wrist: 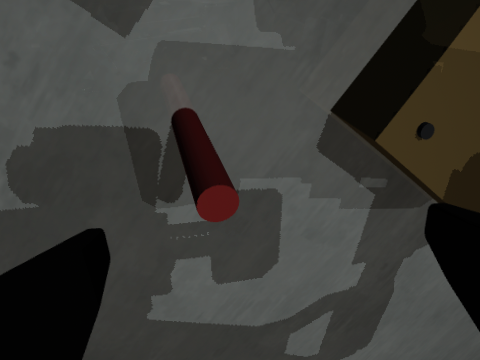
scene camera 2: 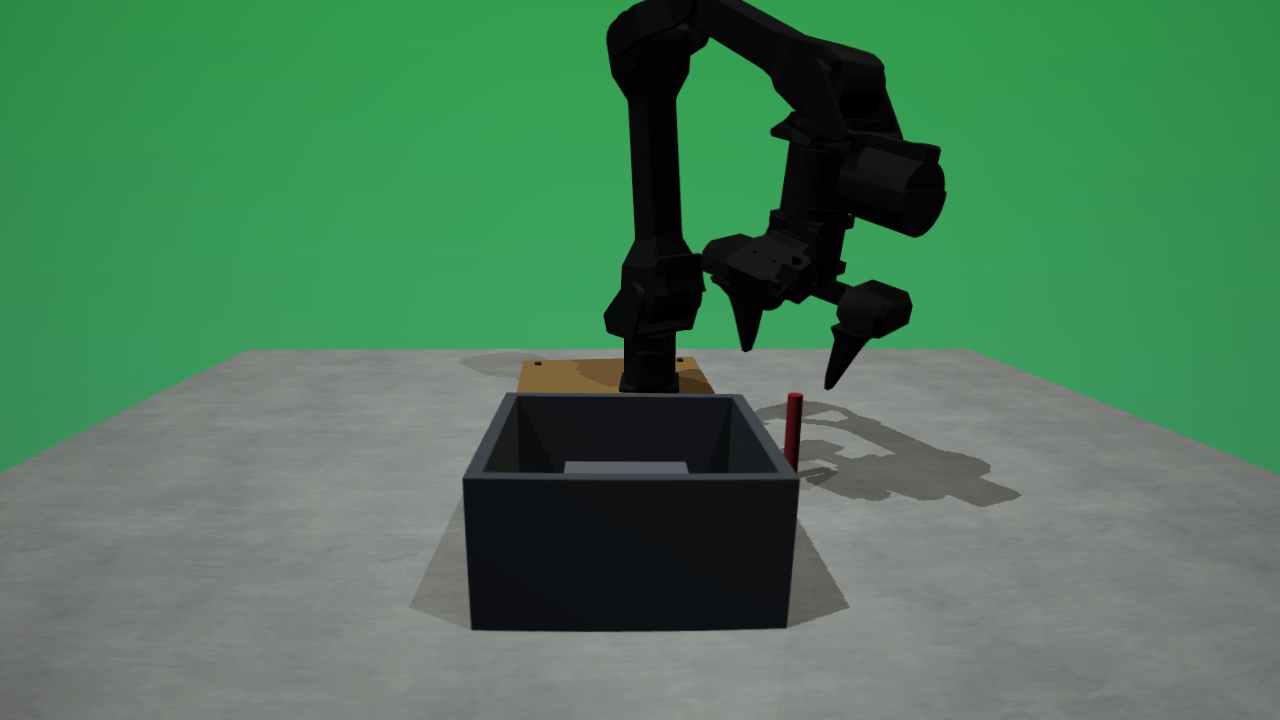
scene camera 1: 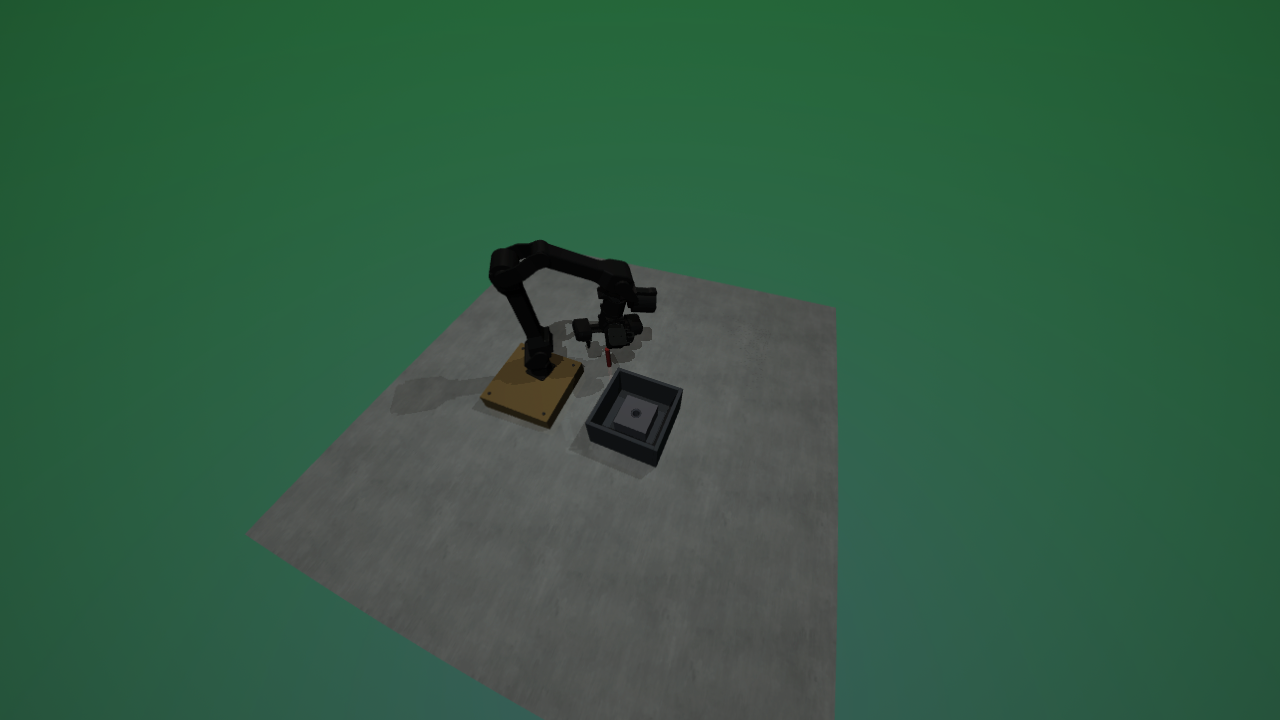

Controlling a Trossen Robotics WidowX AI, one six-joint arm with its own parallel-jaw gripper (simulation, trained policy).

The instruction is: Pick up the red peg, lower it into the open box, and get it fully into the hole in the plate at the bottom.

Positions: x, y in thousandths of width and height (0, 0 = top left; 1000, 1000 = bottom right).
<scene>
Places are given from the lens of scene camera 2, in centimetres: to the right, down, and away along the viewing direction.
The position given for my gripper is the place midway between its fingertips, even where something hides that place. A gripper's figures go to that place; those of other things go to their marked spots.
my gripper (scene camera 2: 614, 513): 13, 1, 68
dark box (scene camera 2: 555, 765): 4, 11, 42
grey plate (scene camera 2: 446, 648): -5, 8, 54
The marked spots on the grey plate and the dark box are 15 cm apart.
</scene>
